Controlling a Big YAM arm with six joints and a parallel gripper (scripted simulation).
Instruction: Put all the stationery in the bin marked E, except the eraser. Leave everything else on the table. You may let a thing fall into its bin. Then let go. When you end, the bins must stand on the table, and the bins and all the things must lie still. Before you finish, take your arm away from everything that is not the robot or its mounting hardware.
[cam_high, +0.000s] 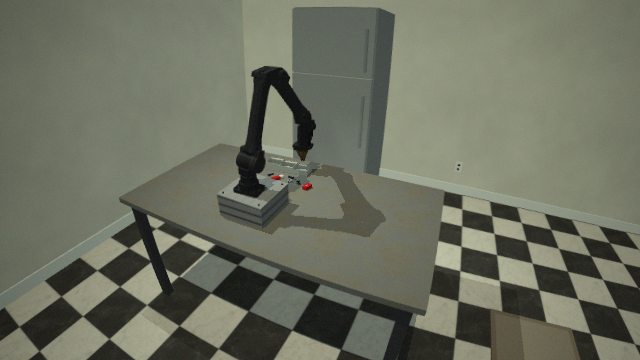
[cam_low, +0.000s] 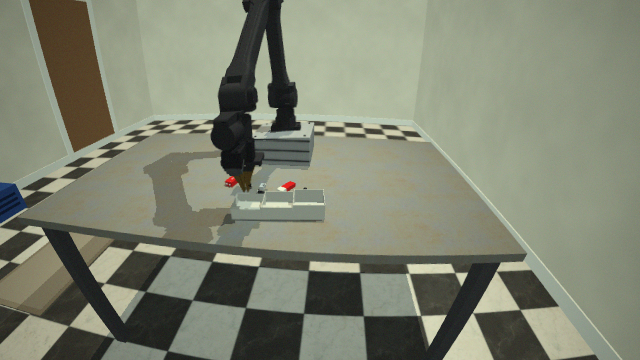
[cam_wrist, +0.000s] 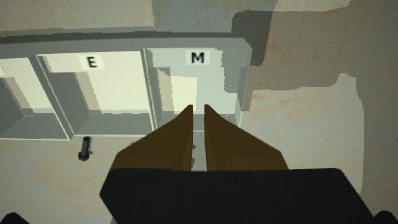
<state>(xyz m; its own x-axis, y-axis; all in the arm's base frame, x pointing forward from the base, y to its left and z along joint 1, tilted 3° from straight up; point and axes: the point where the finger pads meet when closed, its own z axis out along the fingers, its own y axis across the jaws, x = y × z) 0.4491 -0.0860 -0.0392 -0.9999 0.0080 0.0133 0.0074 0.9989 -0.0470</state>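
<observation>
The joined bins lies 10 mm behind my hand, 80 mm to the left of it and 50 mm below it. From my hand the other things lie so: black AAA battery: 100 mm behind, 30 mm to the left, 70 mm below; grey pencil sharpener: 140 mm behind, 20 mm to the left, 70 mm below; black die: 140 mm behind, 20 mm to the right, 70 mm below.
</observation>
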